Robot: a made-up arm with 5 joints.
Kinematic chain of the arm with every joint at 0, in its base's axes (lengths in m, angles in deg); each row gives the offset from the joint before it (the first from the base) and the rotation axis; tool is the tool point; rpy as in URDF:
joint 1: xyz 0 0 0.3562 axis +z
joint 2: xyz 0 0 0 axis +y
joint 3: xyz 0.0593 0 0.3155 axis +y
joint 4: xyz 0.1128 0 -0.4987 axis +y
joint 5: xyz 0.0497 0 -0.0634 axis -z
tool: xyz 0 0 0 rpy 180 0 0
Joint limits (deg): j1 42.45..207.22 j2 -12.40..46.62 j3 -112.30..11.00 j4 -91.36..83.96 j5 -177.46..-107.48
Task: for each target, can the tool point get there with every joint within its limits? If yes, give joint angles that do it. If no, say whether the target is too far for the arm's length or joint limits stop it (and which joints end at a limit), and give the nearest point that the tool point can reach.
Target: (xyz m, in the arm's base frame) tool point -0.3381 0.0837 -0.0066
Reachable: yes | joints 166.10 41.09 -32.19 -21.10 -159.12
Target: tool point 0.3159 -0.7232 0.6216
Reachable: no: joint limits stop it (at a limit: joint 2, joint 3, joint 4) | nearest point 0.0677 -0.1549 0.1863 | short by 0.758 m
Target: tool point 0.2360 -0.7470 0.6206
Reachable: no: joint limits stop it (at a limit: joint 2, joint 3, joint 4) | nearest point 0.0509 -0.1612 0.1863 | short by 0.752 m
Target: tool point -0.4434 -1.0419 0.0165
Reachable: no: too far | nearest point -0.6403 -0.3294 0.1454 | short by 0.750 m
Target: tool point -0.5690 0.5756 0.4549
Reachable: yes | joints 134.67 40.42 -101.27 -21.97 -113.26
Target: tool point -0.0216 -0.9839 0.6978
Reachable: no: too far | nearest point -0.4182 -0.2151 0.6978 | short by 0.865 m
